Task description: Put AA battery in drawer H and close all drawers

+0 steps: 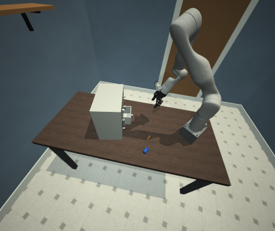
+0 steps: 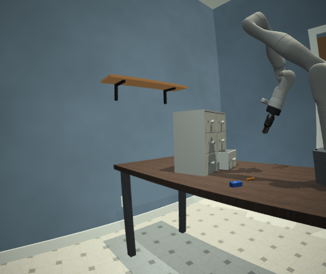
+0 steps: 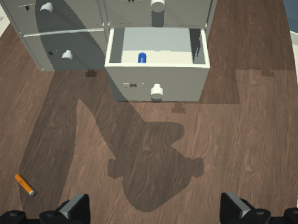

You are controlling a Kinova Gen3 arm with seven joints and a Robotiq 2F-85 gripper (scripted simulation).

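Right now the drawer marked H is 270 mm ahead of my hand, 180 mm below it and 50 mm to the left of it. From my hand the other things lie so: blue block (320 mm to the left, 200 mm below); then orange AA battery (210 mm to the left, 210 mm below, 10 mm behind).
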